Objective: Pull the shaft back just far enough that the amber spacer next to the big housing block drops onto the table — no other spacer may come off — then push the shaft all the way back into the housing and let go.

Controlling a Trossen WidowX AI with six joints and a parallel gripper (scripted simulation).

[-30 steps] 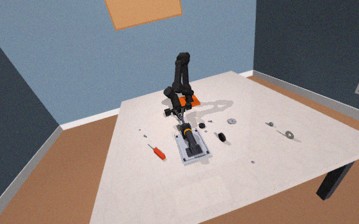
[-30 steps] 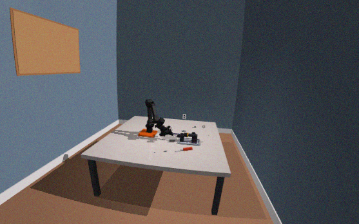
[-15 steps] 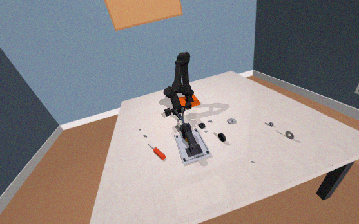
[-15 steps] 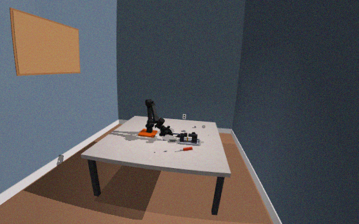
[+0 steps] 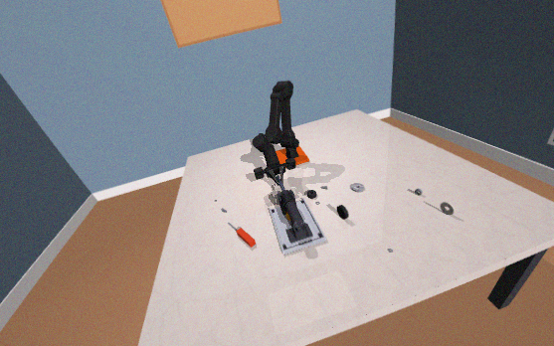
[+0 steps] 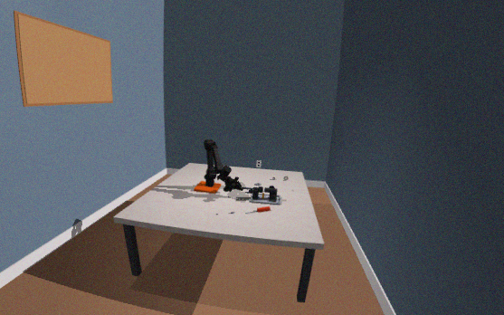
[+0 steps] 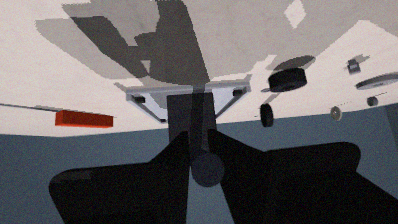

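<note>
My gripper tip is 5 cm short of the shaft and 2 cm below it. Round my gripper tip: amber spacer (16 cm ahead, 3 cm below, 1 cm to the left).
</note>
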